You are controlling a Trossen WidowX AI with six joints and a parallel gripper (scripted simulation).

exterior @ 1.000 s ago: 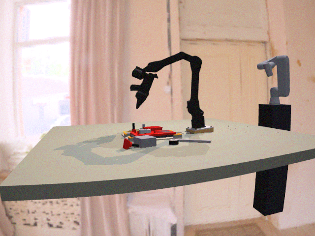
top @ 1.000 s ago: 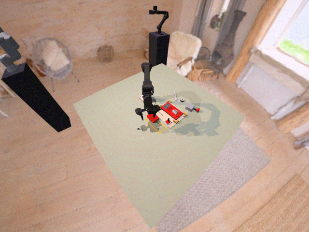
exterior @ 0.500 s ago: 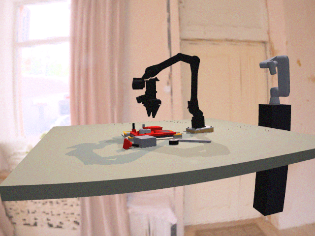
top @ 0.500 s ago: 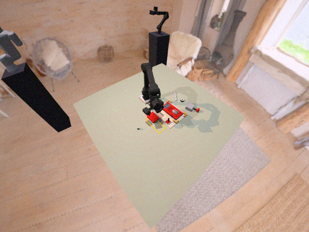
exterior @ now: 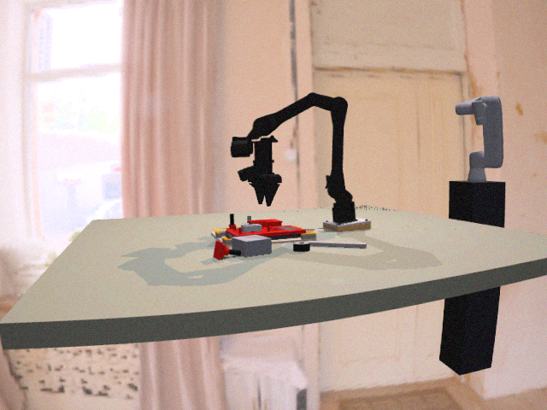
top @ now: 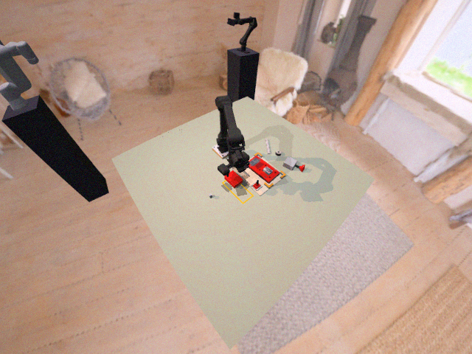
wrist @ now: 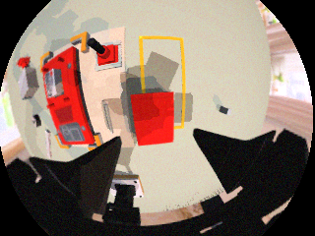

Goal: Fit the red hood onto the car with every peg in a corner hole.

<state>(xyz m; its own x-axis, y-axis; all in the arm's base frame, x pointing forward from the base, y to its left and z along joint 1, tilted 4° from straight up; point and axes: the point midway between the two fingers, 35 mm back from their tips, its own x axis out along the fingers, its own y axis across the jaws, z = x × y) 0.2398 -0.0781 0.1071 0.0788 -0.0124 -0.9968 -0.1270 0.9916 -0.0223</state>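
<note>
The red hood is 60 mm below my gripper tip. Also, from my gripper tip: black ring (20 mm behind, 390 mm to the left, 70 mm below); grey engine block (70 mm ahead, 210 mm to the left, 50 mm below); grey bit (30 mm ahead, 170 mm to the right, 60 mm below).
</note>
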